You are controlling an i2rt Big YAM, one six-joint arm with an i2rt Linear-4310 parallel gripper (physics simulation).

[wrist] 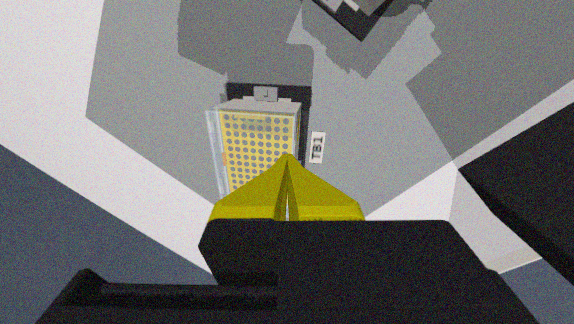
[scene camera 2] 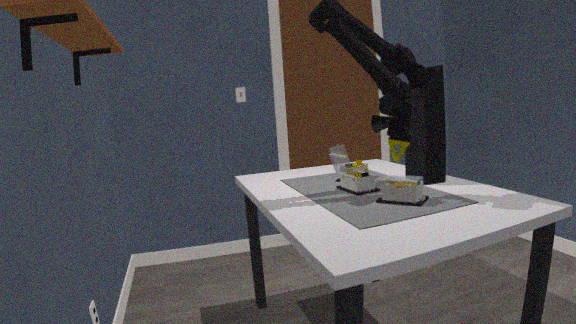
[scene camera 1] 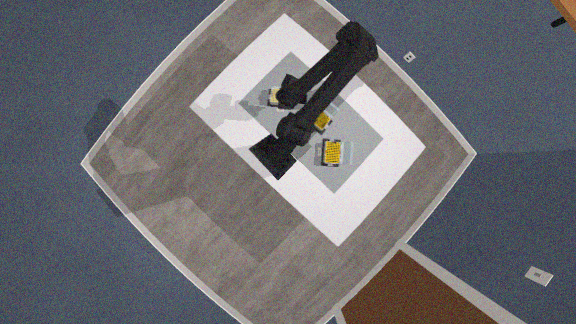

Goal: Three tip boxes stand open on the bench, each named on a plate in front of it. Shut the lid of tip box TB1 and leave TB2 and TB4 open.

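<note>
Tip box TB1, beside its plate "TB1", has its clear lid down over the yellow tip rack; whether it is fully seated I cannot tell. My gripper is shut and empty, its yellow tips above TB1 with a gap in scene camera 2; the arm hides it in scene camera 1. A middle tip box and a far tip box show bright yellow racks; their clear lids stand open. Their plates are unreadable, so which is TB2 or TB4 I cannot tell.
The boxes stand on a grey mat on the white table. The arm's square black base is at the table edge. A dark corner of another box's base shows at the wrist view's top.
</note>
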